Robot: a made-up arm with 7 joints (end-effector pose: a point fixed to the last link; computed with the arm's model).
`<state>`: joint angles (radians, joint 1 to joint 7).
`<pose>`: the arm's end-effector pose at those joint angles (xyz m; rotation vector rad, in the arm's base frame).
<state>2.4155 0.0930 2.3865 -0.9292 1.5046 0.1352 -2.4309</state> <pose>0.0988 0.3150 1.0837 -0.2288 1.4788 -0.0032</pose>
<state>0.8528 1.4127 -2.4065 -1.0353 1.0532 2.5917 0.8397</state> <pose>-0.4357 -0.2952 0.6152 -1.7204 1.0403 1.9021</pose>
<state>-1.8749 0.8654 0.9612 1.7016 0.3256 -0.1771 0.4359</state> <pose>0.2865 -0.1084 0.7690 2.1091 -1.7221 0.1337</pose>
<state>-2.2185 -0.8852 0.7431 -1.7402 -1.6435 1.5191 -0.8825</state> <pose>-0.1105 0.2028 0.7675 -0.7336 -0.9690 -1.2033</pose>
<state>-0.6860 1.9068 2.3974 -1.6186 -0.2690 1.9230 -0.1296</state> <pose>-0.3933 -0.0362 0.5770 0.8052 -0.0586 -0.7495</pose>
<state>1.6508 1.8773 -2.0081 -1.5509 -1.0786 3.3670 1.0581</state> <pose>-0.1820 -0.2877 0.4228 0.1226 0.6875 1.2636</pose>
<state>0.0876 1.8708 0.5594 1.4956 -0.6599 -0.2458 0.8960</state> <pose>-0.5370 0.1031 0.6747 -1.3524 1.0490 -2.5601</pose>
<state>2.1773 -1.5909 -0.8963 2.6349 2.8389 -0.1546 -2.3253</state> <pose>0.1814 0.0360 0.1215 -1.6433 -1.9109 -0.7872</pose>
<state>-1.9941 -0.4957 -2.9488 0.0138 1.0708 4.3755 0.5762</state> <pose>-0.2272 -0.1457 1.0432 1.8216 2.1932 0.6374</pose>
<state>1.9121 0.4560 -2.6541 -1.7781 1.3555 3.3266 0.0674</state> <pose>-0.0819 0.0705 0.8233 1.9674 -0.5734 -0.4377</pose>
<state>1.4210 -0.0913 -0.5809 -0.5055 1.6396 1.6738 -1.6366</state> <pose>0.0303 -0.0354 1.1118 0.4527 0.2727 -2.2225</pose>
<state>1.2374 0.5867 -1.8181 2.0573 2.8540 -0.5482 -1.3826</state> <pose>0.4724 -0.2214 0.5381 0.3288 0.1920 -1.8064</pose>
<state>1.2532 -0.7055 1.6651 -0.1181 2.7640 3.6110 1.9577</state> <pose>0.1890 0.2662 0.9671 0.1035 -2.0327 -0.4091</pose>
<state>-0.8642 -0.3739 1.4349 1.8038 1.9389 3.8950 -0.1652</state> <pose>0.2068 0.1732 0.6059 0.6145 -2.0095 1.2639</pose>
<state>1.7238 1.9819 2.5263 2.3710 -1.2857 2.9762 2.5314</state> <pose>-0.0758 -0.0748 0.0546 0.2949 2.5176 0.5748</pose>
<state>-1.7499 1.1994 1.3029 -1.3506 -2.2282 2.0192 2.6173</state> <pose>-0.2670 0.4952 0.2915 0.9318 -2.1693 -1.5911</pose>
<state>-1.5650 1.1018 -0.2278 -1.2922 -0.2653 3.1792 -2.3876</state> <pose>-0.0430 0.4672 0.2962 2.0312 0.7843 0.0230</pose>
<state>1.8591 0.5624 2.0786 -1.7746 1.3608 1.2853 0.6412</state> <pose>0.3672 0.1471 0.7794 1.7991 1.2221 2.1787</pose>
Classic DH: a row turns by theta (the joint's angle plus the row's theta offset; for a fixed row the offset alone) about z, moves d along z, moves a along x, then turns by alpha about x. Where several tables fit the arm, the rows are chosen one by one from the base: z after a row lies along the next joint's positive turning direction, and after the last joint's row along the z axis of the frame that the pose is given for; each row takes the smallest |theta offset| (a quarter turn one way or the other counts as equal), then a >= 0, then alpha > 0; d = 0 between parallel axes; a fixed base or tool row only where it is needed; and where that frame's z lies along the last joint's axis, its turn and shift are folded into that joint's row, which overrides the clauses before.
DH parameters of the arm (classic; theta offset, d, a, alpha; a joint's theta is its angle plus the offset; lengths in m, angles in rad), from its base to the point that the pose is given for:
joint 1: 0 0.3868 0 1.5708
joint 2: 0 0.0617 0 -1.5708
joint 3: 0 0.3355 0.0183 -1.5708
joint 4: 0 0.0439 -0.0132 1.5708
joint 5: 0 0.388 0 1.5708
joint 6: 1.5708 0.0944 0.0807 1.5708
joint 7: 0 0.011 0 0

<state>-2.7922 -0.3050 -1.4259 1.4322 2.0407 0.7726 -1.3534</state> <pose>-0.3687 0.4304 0.6451 -0.3513 -1.3442 0.0243</pose>
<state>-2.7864 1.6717 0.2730 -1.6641 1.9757 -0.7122 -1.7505</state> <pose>0.2628 0.1449 -0.0930 0.4587 -1.3742 2.4253</pose>
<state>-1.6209 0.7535 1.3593 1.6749 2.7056 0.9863 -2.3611</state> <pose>0.4060 0.1272 0.5336 1.6727 0.6757 2.3674</pose>
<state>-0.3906 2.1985 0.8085 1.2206 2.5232 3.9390 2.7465</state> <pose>-0.2911 0.4174 0.2176 1.1592 -0.4283 1.3616</pose>
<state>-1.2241 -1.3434 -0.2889 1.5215 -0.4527 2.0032 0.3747</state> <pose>0.0206 -0.5734 0.1454 2.2176 -1.3397 0.6218</pose>
